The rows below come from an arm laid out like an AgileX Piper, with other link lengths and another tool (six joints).
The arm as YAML. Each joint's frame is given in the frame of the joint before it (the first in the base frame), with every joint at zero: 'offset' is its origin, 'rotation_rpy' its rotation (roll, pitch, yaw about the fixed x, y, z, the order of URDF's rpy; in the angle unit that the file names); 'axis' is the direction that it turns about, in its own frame. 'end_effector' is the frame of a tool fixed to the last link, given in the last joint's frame.
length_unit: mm
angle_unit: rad
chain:
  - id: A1
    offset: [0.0, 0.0, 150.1]
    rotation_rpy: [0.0, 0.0, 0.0]
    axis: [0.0, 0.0, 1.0]
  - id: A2
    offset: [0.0, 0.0, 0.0]
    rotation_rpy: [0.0, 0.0, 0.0]
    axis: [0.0, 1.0, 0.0]
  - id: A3
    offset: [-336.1, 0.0, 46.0]
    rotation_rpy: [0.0, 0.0, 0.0]
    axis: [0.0, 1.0, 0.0]
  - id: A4
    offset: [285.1, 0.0, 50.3]
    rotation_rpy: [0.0, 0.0, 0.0]
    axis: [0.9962, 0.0, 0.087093]
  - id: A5
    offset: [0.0, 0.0, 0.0]
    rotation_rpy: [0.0, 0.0, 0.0]
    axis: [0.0, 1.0, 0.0]
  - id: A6
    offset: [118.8, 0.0, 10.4]
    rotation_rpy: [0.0, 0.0, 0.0]
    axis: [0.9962, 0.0, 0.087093]
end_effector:
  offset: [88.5, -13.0, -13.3]
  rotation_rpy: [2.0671, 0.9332, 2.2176]
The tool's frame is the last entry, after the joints.
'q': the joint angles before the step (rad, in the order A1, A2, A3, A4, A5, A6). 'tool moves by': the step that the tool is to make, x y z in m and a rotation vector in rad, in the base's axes. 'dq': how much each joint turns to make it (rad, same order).
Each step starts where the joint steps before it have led.
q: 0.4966, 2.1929, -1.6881, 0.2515, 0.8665, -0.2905
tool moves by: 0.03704, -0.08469, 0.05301, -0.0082, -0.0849, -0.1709
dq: -0.1516, -0.1038, 0.0059, -0.0638, 0.0160, 0.0491
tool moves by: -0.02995, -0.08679, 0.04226, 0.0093, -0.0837, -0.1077
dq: -0.1453, -0.2377, 0.2523, 0.0199, -0.0896, -0.0669
